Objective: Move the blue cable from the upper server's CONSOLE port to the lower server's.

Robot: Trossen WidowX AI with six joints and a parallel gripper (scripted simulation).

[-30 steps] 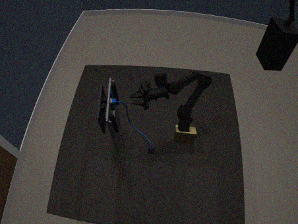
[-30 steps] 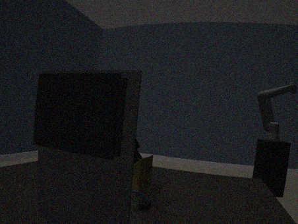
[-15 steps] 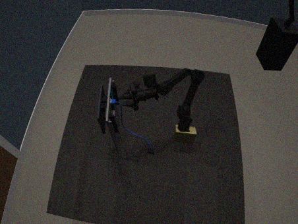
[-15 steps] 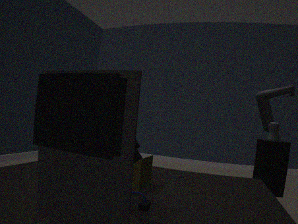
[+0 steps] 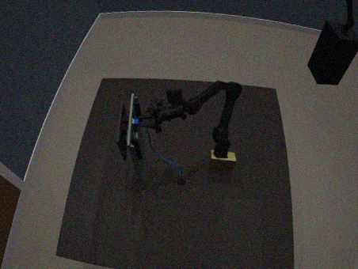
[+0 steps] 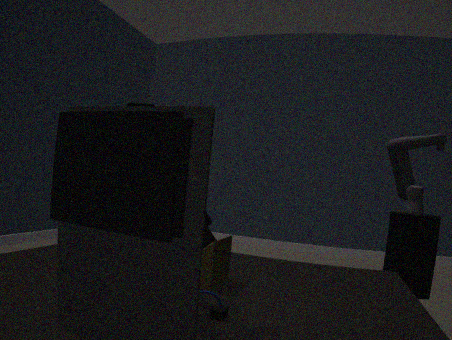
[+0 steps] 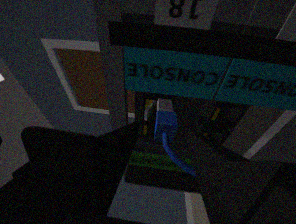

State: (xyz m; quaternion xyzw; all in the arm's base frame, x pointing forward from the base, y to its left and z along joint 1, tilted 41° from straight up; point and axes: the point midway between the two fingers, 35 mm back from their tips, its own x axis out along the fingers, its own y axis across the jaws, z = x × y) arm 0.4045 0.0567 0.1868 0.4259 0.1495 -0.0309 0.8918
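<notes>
The blue plug lies 30 mm ahead of my gripper tip and 10 mm above it.
</notes>
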